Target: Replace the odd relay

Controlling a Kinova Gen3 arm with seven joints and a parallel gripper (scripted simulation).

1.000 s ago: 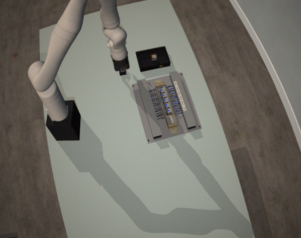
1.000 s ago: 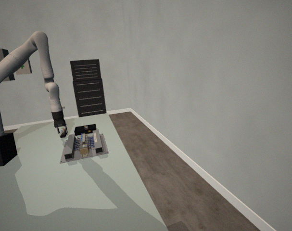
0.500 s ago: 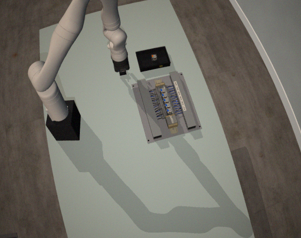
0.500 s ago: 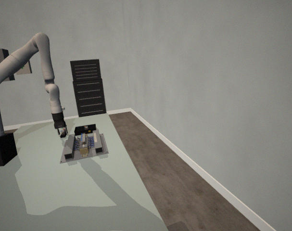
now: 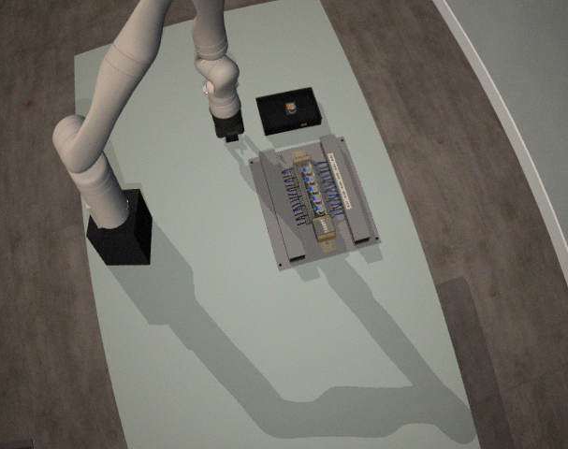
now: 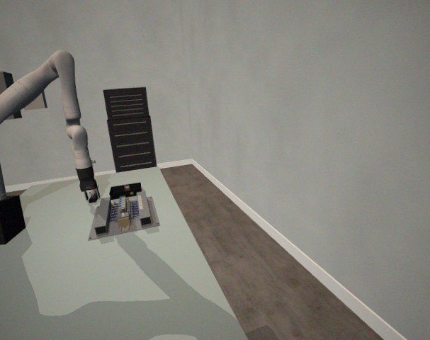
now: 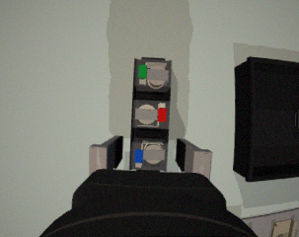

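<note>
Right now the spare holder is 1 cm ahead of my hand, 3 cm to the left of it and 2 cm below it. Also, from my hand: black tray (17 cm ahead, 1 cm below).
</note>
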